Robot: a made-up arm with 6 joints. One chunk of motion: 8 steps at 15 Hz.
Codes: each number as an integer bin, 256 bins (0 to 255) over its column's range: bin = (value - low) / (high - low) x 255, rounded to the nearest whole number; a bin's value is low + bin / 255 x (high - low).
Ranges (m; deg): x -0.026..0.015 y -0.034..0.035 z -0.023..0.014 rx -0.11..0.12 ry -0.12..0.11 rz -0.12..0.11
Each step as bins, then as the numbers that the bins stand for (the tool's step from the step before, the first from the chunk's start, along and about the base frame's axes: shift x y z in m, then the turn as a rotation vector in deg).
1 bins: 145 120 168 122 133 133
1 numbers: -0.00269 -0.00153 0.00138 0.000 0.000 0.000
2 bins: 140 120 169 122 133 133
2 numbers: -0.00349 -0.00153 0.00152 0.000 0.000 0.000
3 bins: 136 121 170 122 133 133
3 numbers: -0.00413 -0.00126 0.00167 0.000 0.000 0.000
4 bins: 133 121 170 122 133 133
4 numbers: -0.00462 -0.00126 0.00167 0.000 0.000 0.000
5 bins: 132 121 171 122 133 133
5 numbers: -0.00478 -0.00126 0.00181 0.000 0.000 0.000
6 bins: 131 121 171 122 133 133
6 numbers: -0.00494 -0.00126 0.00181 0.000 0.000 0.000
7 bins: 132 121 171 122 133 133
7 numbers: -0.00478 -0.00126 0.00181 0.000 0.000 0.000
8 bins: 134 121 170 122 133 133
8 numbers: -0.00445 -0.00126 0.00167 0.000 0.000 0.000
